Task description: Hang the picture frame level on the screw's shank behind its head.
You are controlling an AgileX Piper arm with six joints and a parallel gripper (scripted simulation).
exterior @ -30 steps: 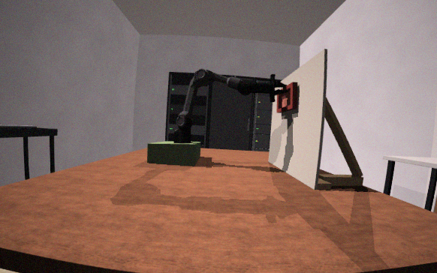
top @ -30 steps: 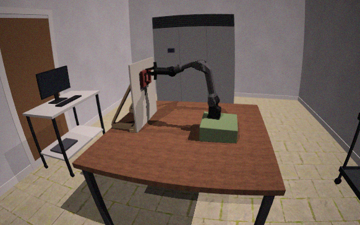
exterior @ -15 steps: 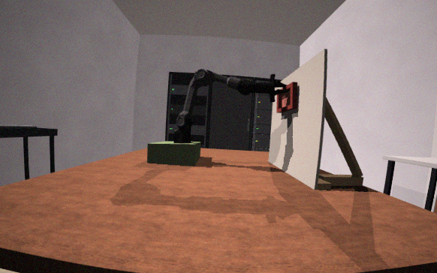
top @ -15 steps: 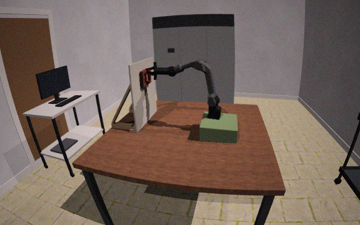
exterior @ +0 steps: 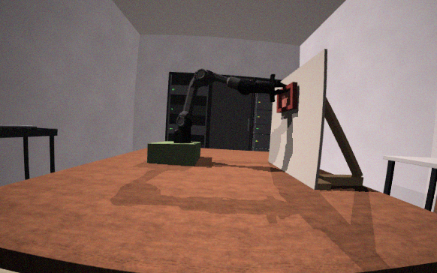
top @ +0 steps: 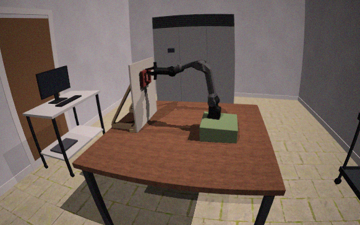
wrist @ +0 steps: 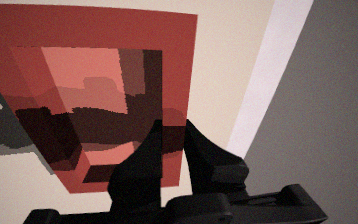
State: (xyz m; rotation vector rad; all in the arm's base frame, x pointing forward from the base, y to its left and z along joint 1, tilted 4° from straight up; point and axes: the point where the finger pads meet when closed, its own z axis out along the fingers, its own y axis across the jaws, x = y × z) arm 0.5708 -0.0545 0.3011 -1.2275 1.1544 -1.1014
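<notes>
Now: the red picture frame 5 cm below my hand, 1 cm to the left of it and 1 cm ahead of it. From my hand the other things lie so: beige board 18 cm below, 3 cm ahead.
</notes>
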